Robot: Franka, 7 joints.
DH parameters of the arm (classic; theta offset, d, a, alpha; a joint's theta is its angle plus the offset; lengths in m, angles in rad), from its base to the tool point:
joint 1: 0 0.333 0 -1.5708
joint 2: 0 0 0 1.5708
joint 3: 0 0.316 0.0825 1.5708
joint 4: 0 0 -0.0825 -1.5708
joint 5: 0 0.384 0 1.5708
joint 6: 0 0 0.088 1.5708
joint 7: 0 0.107 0 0
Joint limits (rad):
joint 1: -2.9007..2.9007
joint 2: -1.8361..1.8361
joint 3: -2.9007..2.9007
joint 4: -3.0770..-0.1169
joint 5: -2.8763..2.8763
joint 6: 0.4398..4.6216
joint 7: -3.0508..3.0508
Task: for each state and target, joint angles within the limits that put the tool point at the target. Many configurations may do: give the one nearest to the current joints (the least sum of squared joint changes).
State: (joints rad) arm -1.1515 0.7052 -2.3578 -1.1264 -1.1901 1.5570 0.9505
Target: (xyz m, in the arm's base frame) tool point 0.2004 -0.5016 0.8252
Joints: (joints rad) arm -0.7807 1.3765 -2.3614 -0.9890 -1.1730 1.2461 0.9505
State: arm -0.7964 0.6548 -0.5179 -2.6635 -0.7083 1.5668 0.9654
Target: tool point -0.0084 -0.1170 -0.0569
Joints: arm -0.8193 1.1903 -0.0941 -2.5012 -0.6784 1.8569 0.9654
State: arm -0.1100 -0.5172 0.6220 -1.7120 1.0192 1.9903 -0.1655
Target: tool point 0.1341 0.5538 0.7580
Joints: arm 0.0582 -0.2022 1.0808 -1.5615 1.0755 2.1396 -0.1655
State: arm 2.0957 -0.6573 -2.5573 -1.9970 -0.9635 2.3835 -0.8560
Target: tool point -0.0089 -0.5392 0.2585
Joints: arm 1.3788 -0.2680 -2.9007 -2.1799 -0.9725 2.1386 -0.8560
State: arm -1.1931 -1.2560 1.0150 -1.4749 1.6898 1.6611 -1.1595
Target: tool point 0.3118 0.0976 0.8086
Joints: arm -1.2423 -1.1992 0.4481 -2.0511 1.5375 1.6350 -1.1595
